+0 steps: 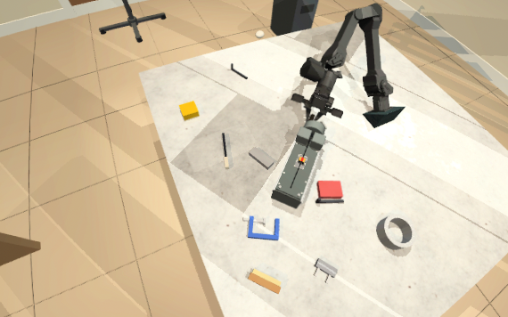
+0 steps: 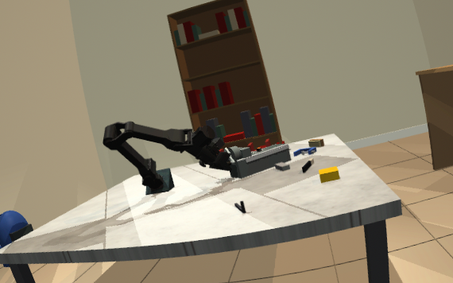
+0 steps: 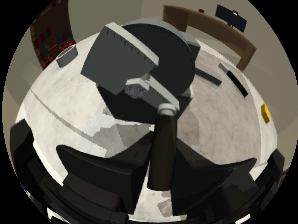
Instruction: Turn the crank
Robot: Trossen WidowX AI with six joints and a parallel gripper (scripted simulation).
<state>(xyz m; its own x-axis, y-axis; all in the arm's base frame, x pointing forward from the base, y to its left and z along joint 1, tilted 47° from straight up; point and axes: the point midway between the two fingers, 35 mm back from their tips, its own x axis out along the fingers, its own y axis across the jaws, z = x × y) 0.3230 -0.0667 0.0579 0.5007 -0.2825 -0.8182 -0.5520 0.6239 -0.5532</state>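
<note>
The crank handle is 3 cm above my gripper tip, 2 cm behind it and 1 cm to the right of it. The rest, counted from my gripper tip: grey block: 20 cm ahead, 3 cm below, 1 cm to the left; then red pointer: 12 cm ahead, 11 cm to the left, 4 cm above; then red block: 22 cm to the left, 7 cm ahead, 3 cm below.
</note>
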